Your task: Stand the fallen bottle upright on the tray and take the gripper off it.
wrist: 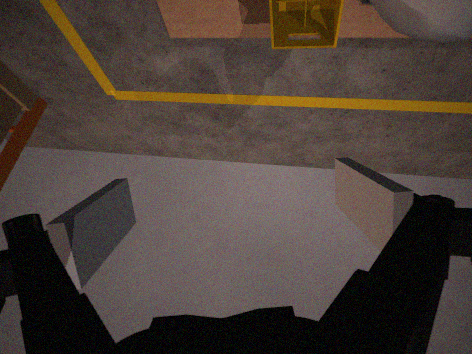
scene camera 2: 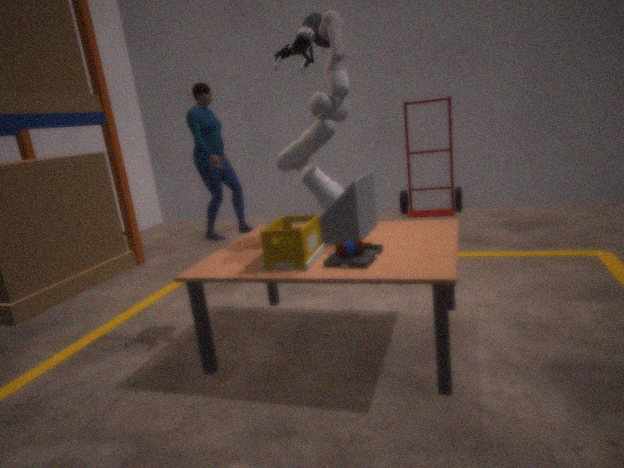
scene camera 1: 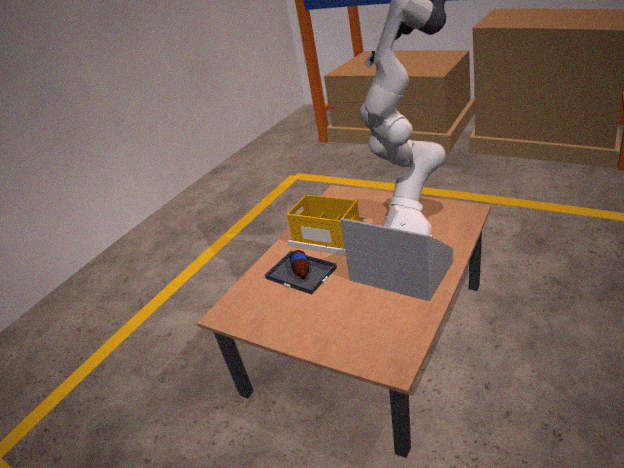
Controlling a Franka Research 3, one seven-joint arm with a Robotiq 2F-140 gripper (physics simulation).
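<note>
A brown bottle with a blue band lies on its side on the dark tray, its narrow end toward the tray's near edge in the first scene view. My gripper is open and empty, high above the table and well away from the bottle. In the first scene view the gripper is mostly hidden behind the arm. Bottle and tray do not show in the wrist view.
A yellow crate stands beside the tray, with a low white strip between them. A tall grey panel stands on the table between tray and arm base. A person stands behind the table.
</note>
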